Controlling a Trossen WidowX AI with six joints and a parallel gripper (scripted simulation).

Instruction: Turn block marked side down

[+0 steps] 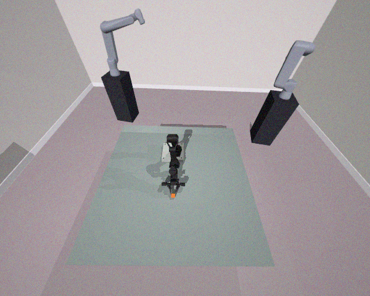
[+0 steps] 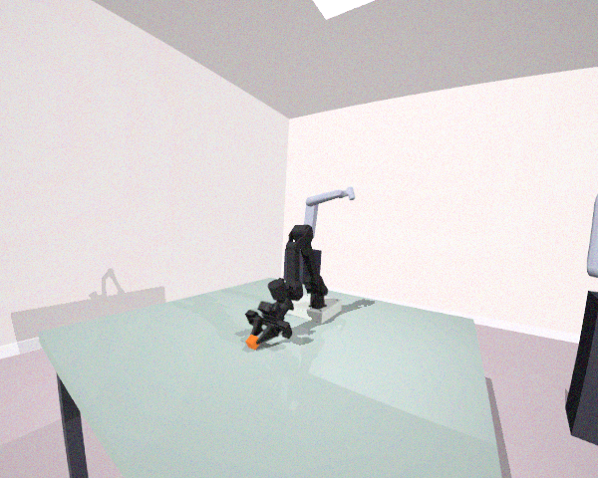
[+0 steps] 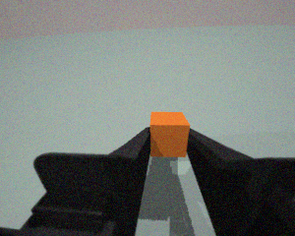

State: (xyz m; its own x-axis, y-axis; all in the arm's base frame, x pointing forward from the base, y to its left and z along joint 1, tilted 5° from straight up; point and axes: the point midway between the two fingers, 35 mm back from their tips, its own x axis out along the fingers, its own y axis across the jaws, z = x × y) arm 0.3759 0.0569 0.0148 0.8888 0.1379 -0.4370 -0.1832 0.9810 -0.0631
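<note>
Right now the small orange block is 10 mm below my gripper tip.
</note>
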